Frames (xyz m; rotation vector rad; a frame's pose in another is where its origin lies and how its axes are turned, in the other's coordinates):
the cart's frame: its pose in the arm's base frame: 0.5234 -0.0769 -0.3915 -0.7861 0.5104 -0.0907
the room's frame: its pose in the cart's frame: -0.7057 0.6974 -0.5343 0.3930 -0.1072 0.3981
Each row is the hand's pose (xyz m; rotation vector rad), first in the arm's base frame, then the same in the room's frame.
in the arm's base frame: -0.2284 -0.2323 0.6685 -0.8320 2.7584 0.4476
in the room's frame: -0.7091 -0.8579 1.2331 -0.4871 2.2032 0.4972
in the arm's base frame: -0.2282 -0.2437 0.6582 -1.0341 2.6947 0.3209
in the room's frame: -0.7050 -0.8663 1.2210 -0.6287 2.1826 0.3400
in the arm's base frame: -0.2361 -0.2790 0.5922 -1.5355 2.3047 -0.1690
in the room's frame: -0.6822 -0.8826 1.1511 -0.9609 1.9639 -0.2384
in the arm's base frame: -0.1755 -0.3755 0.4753 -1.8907 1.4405 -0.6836
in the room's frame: -0.5829 -0.9637 1.0500 -1.2284 1.3214 -0.9245
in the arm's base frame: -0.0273 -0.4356 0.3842 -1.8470 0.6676 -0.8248
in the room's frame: -0.4180 -1.0404 1.0220 -1.2393 0.6159 -1.2185
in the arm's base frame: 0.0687 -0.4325 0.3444 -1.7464 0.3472 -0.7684
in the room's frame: -0.3157 -1.0550 1.0336 -1.1938 0.2769 -1.2231
